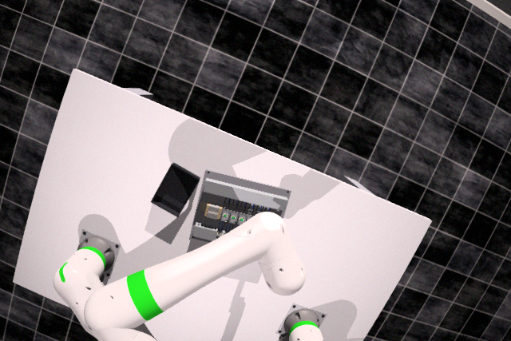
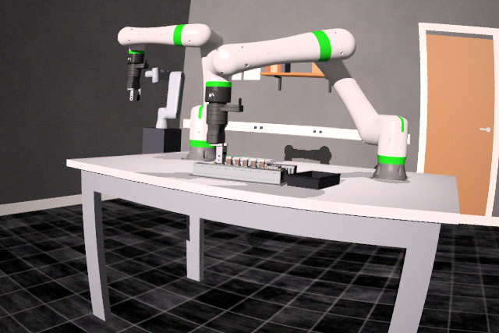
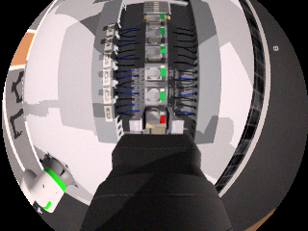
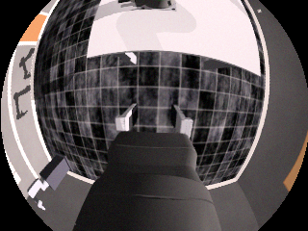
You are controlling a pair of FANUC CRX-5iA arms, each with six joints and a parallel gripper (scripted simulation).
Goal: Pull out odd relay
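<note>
Now: left hand 1 cm above the red-button relay. Also, from my left hand: black parts tray 34 cm to the left, 4 cm below; then grey relay panel 9 cm to the left, 4 cm below, 1 cm behind.
</note>
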